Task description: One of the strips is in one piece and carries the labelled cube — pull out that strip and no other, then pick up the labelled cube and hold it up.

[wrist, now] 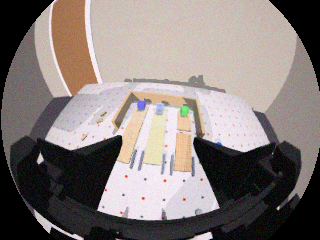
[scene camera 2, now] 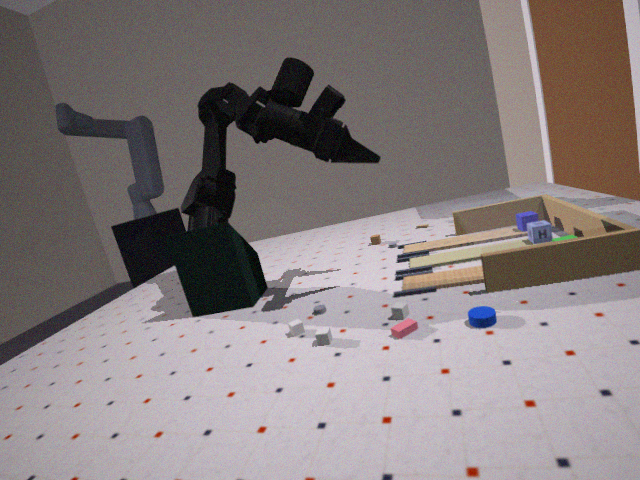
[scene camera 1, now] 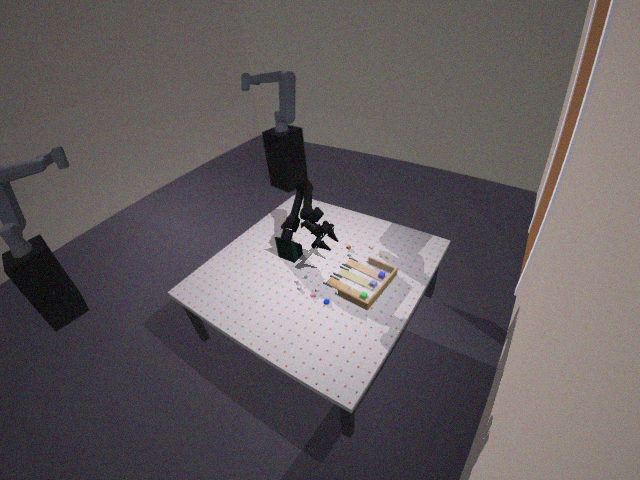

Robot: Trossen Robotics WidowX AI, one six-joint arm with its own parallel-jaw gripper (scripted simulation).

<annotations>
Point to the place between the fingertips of my gripper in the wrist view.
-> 158, 140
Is my gripper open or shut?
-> Open.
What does my gripper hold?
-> Nothing.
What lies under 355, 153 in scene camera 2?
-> My gripper.
</annotations>
